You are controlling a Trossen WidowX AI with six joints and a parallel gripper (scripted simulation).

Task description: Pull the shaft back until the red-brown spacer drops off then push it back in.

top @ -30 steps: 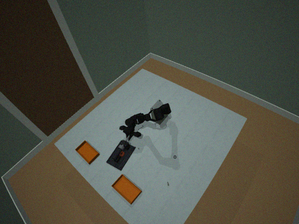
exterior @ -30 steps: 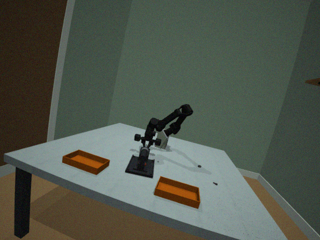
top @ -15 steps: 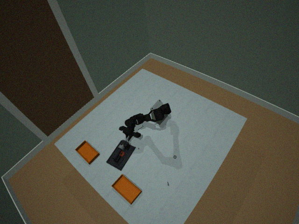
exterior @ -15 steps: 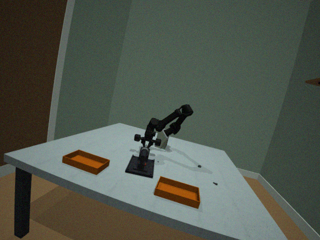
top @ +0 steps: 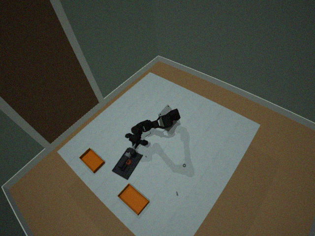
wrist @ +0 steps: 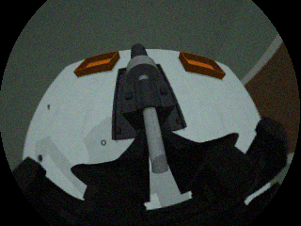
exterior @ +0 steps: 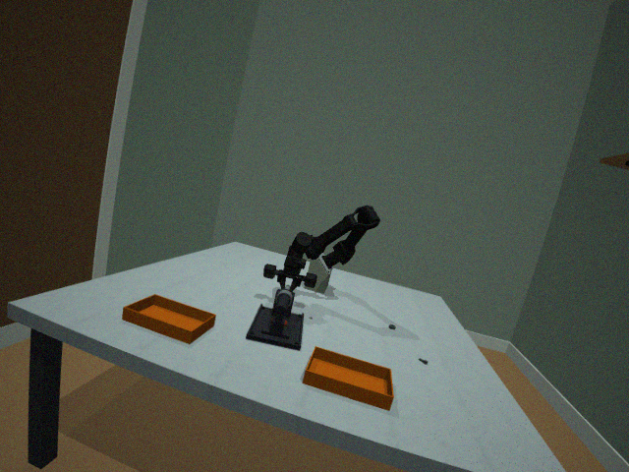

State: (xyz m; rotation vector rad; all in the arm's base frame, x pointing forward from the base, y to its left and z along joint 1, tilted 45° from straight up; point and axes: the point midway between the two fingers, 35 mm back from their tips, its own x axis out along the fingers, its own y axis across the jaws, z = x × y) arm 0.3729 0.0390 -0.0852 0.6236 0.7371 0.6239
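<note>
The shaft is 50 mm ahead of my gripper tip, 10 mm to the left of it and 30 mm above it. The rest, counted from my gripper tip: red-brown spacer: 100 mm ahead, 30 mm to the left, 40 mm below; base plate: 120 mm ahead, 40 mm to the left, 10 mm below.
</note>
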